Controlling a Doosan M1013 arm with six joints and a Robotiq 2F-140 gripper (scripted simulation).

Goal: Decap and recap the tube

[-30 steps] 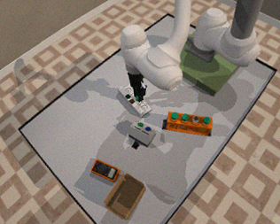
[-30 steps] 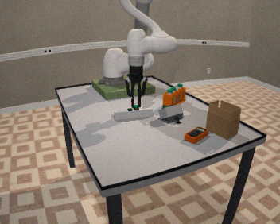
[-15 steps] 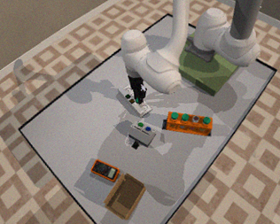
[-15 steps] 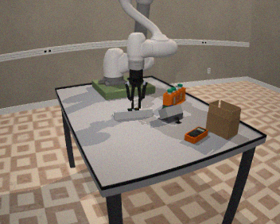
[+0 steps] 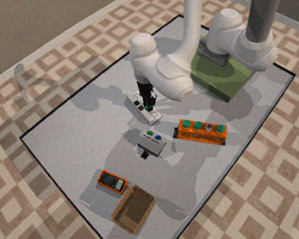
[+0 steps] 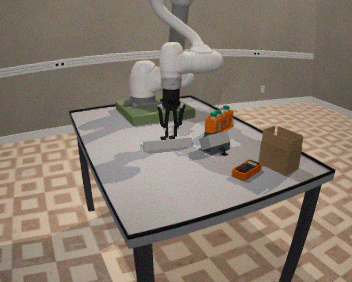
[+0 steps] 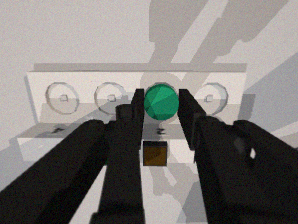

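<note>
The blue key is 170 mm to the left of my hand, 110 mm ahead of it and 10 mm above it. Round my hand: orange multimeter (400 mm ahead, 140 mm to the left, 40 mm below); grey key housing (150 mm to the left, 130 mm ahead); green key (120 mm to the left, 120 mm ahead, 10 mm above).
</note>
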